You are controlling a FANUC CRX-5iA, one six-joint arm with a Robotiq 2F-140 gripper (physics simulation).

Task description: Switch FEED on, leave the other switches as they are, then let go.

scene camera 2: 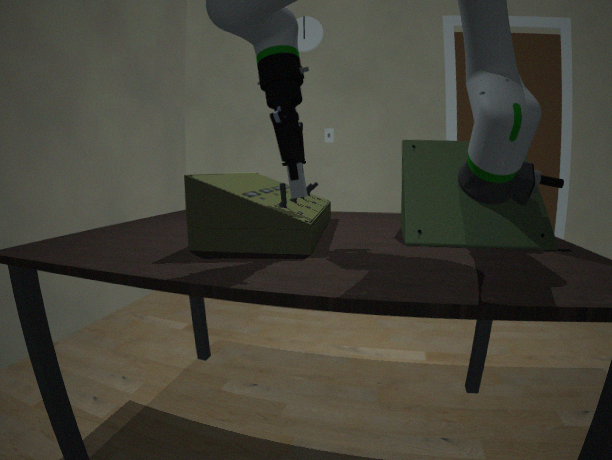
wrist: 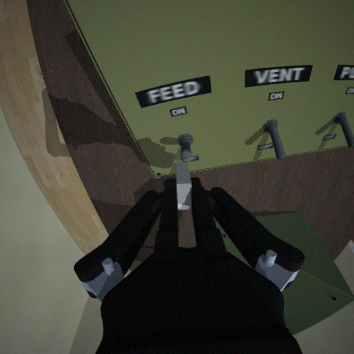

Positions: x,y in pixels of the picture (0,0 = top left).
Labels:
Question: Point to an olive switch panel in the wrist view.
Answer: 220,82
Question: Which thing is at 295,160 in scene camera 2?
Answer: The gripper.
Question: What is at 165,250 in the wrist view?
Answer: The gripper.

